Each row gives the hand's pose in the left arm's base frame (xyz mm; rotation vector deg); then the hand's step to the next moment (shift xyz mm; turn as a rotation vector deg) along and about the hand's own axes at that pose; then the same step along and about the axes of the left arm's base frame.
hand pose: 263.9 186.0 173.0 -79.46 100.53 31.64
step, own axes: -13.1 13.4 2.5 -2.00 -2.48 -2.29
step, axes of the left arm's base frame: -11.0 13.6 7.2 1.72 -1.29 3.28
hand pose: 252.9 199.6 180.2 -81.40 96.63 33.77
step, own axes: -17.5 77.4 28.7 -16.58 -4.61 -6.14
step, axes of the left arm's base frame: -65.3 51.8 -13.2 2.81 3.38 17.73
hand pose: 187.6 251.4 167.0 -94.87 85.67 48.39
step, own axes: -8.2 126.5 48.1 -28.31 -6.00 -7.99
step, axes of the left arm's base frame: -126.4 39.3 -29.3 2.96 7.83 28.83
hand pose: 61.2 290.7 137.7 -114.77 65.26 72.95
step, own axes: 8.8 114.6 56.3 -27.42 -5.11 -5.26
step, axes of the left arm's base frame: -122.8 -20.3 -30.0 1.08 9.11 26.86
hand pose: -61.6 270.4 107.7 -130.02 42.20 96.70
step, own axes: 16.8 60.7 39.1 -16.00 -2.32 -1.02
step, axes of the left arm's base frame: -60.0 -38.2 -21.0 -1.41 5.69 15.10
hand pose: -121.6 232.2 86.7 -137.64 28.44 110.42
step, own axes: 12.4 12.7 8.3 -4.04 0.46 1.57
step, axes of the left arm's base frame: -8.8 -13.2 -11.5 -2.36 0.83 3.57
